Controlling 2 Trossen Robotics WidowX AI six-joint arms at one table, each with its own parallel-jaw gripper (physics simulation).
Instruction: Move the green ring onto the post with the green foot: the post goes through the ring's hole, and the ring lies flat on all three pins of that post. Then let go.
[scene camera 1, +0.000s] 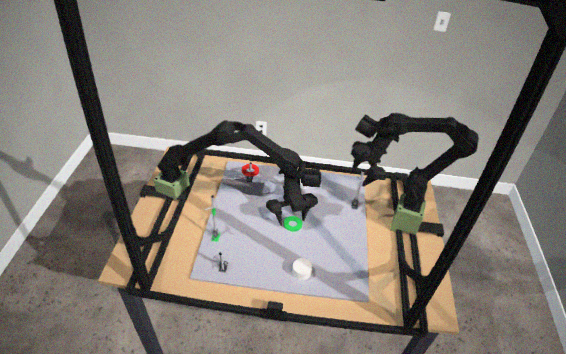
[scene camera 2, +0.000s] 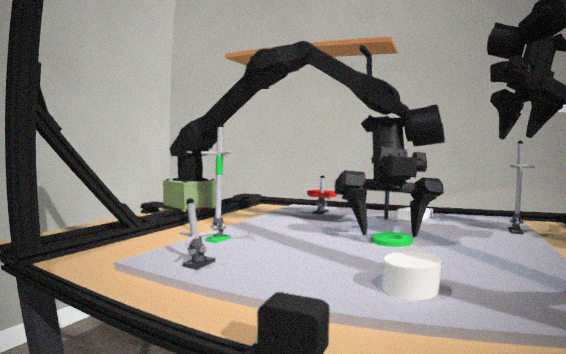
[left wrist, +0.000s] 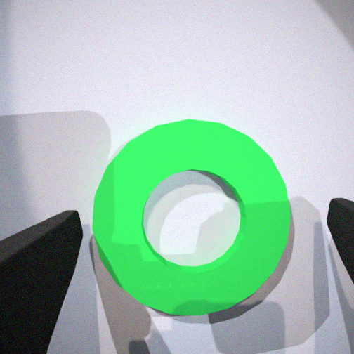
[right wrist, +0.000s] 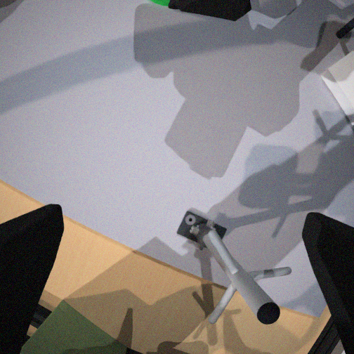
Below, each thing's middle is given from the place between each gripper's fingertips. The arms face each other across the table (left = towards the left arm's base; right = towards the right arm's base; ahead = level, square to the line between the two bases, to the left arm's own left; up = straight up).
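Labels:
The green ring (left wrist: 189, 144) is 18 cm below my right hand, 11 cm behind it and 21 cm to the left of it. As for my left hand, it is 1 cm above the green ring.

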